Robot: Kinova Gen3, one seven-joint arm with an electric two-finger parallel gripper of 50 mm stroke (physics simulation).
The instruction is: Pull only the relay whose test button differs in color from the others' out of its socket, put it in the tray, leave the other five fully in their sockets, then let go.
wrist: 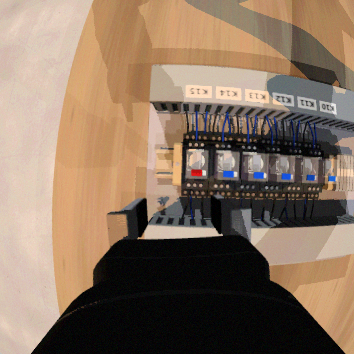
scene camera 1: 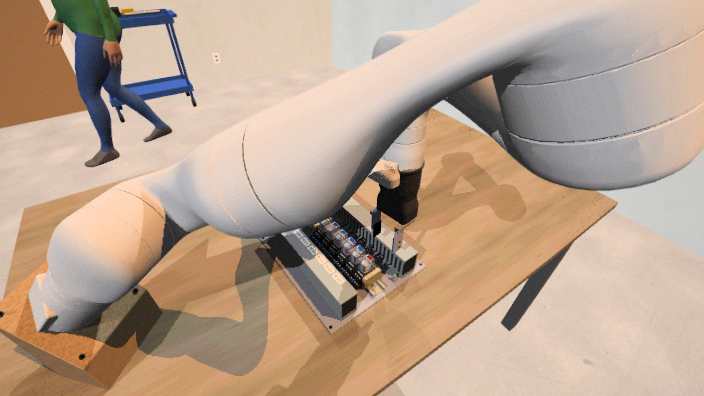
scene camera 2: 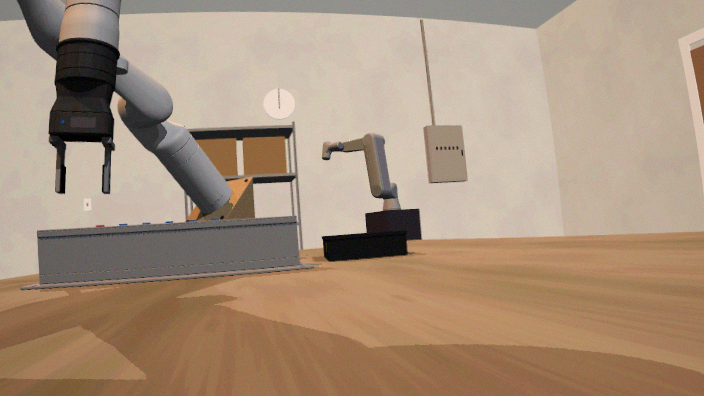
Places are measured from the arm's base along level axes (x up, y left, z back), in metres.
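Pixels of known places: gripper, between the fingertips: [wrist: 178,210] [scene camera 1: 386,241] [scene camera 2: 83,193]; arm's base, origin of its link: [scene camera 1: 70,302] [scene camera 2: 216,200].
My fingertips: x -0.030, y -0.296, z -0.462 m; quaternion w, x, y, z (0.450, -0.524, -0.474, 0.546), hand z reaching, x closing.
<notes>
For each thing: its top centre in the pictures, then the offset to it from my fingertips. "pt": a spot on its surface instead.
- relay with the red test button, centre of its top: [wrist: 196,163] [scene camera 1: 366,258] dz +0.033, dx -0.041, dy +0.022 m
- neighbouring relay, centre of its top: [wrist: 228,165] [scene camera 1: 357,249] dz +0.026, dx -0.041, dy +0.052 m
- black tray, a spot on its surface: [scene camera 2: 365,247] pt dz -0.093, dx -0.095, dy +0.357 m
- yellowish end block, centre of its top: [wrist: 177,163] [scene camera 1: 372,273] dz +0.038, dx -0.070, dy +0.003 m
The relay with the red test button [scene camera 1: 367,262] [wrist: 197,166] sits at the end of the row, in its socket under label K15. Its red button [scene camera 2: 100,226] shows over the duct edge in scene camera 2. The other five relays have blue buttons; one is the neighbouring relay [wrist: 228,165] under K14. All six stand in one row in their sockets. My gripper [scene camera 1: 387,240] [scene camera 2: 83,190] [wrist: 178,210] is open and empty, pointing down, above the panel near its red-button end. The black tray [scene camera 2: 365,247] stands beyond the panel's other end; it does not show in the wrist view.
Grey wiring ducts [scene camera 1: 320,272] [scene camera 2: 170,252] [wrist: 300,245] stand higher than the panel's base plate on both sides of the relay row. A yellowish end block [scene camera 1: 372,276] [wrist: 177,164] adjoins the red-button relay. My arm hides part of the table in scene camera 1.
</notes>
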